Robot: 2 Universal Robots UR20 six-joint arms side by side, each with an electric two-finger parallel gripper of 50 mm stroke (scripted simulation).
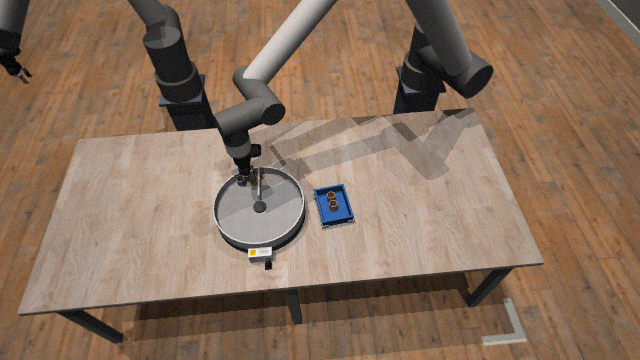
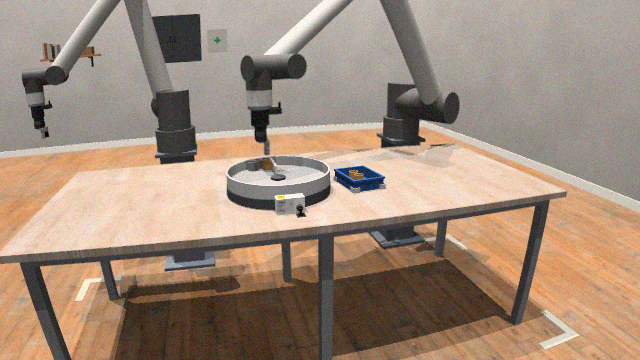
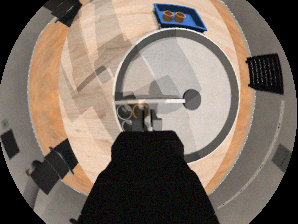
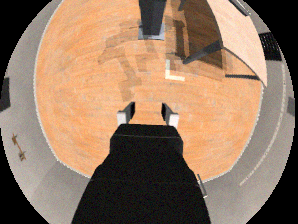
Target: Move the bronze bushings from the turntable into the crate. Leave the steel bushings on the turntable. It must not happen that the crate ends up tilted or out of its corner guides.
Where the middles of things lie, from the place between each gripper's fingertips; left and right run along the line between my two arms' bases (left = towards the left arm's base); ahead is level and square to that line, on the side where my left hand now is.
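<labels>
There is the blue crate (image 1: 343,214), which from my left hand is 37 cm to the left, 12 cm ahead and 11 cm below. As for the turntable (image 1: 240,214), my left gripper is 9 cm above it, 3 cm to the right of it and 13 cm short of it.
</labels>
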